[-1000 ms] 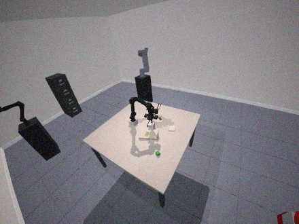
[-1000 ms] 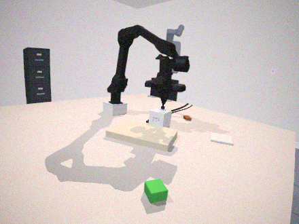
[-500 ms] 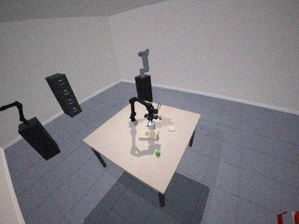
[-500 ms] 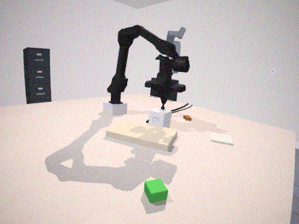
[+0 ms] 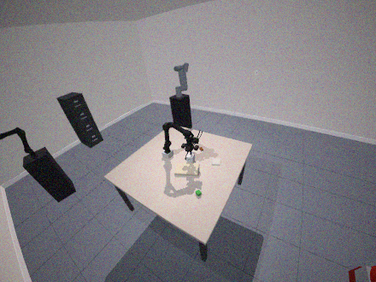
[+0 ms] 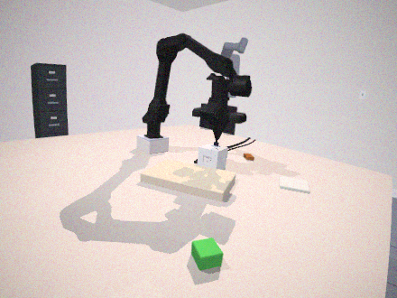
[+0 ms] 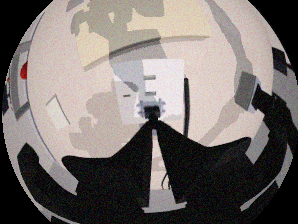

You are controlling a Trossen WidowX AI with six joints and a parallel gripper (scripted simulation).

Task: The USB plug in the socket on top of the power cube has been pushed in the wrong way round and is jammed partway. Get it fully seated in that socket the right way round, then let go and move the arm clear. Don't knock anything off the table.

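Now: the dark USB plug 10 mm below my gripper tip. From my gripper tip the other things lie so: orange piece: 210 mm to the left, 100 mm below, 20 mm behind; then flat white block: 250 mm ahead, 130 mm to the left, 100 mm below; then flat tan board: 160 mm to the right, 90 mm below, 80 mm ahead.
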